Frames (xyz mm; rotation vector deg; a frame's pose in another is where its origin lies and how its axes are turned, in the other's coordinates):
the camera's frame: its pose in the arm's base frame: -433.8 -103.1 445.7 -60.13 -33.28 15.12
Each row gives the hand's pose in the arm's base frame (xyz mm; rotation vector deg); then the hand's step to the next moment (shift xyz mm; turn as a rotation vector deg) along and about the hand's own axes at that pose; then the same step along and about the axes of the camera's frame.
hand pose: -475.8 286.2 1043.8 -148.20 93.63 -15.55
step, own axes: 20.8 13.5 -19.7 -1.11 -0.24 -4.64
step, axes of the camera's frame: -10.6 -29.1 -6.5 1.13 -3.36 3.20
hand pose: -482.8 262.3 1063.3 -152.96 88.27 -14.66
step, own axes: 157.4 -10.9 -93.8 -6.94 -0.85 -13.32
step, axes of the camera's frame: 34.9 -154.7 -92.4 3.27 -7.77 12.46
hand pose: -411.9 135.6 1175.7 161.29 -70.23 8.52
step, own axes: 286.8 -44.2 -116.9 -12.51 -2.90 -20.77
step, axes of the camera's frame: 149.8 -195.4 -193.0 6.11 -10.81 21.03
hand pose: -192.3 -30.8 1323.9 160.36 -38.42 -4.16
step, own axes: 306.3 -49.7 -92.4 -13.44 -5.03 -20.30
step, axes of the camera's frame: 241.7 -85.0 -198.0 6.82 -8.87 22.20
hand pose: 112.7 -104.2 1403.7 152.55 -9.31 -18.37
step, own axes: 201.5 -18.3 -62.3 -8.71 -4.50 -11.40
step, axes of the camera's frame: 179.8 13.0 -111.0 3.62 -3.78 14.10
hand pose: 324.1 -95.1 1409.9 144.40 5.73 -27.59
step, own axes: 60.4 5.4 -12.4 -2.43 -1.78 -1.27
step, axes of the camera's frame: 47.4 12.3 -37.9 -0.41 0.14 3.24
